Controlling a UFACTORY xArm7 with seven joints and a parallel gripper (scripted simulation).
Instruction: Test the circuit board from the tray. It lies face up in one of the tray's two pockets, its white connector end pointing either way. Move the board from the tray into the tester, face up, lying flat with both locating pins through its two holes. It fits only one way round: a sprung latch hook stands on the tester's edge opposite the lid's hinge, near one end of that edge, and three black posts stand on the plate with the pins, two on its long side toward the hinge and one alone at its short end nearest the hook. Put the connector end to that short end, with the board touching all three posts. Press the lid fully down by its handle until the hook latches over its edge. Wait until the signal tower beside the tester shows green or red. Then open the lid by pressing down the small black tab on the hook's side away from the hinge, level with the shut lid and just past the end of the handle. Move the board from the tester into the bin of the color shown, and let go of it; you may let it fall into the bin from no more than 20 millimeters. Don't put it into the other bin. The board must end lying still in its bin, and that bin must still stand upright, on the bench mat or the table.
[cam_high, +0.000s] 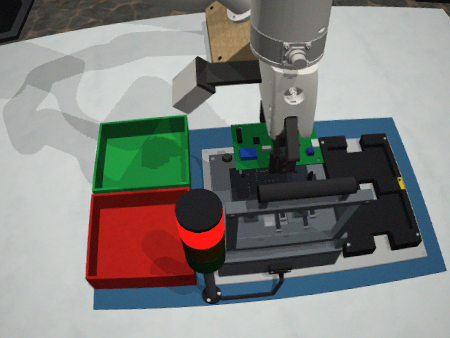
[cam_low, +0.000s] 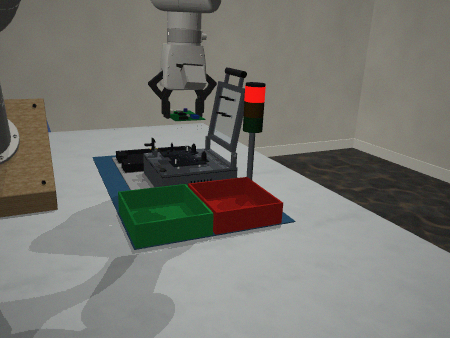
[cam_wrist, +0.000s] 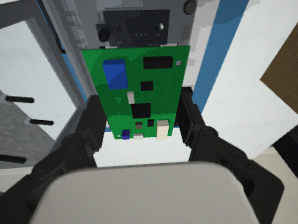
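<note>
My gripper is now 20 cm to the left of the red bin, 17 cm above it and 4 cm short of it. Round my hand: tester plate 11 cm below, 1 cm to the left, 1 cm ahead; then tester lid 12 cm ahead; then green circuit board 1 cm below.
</note>
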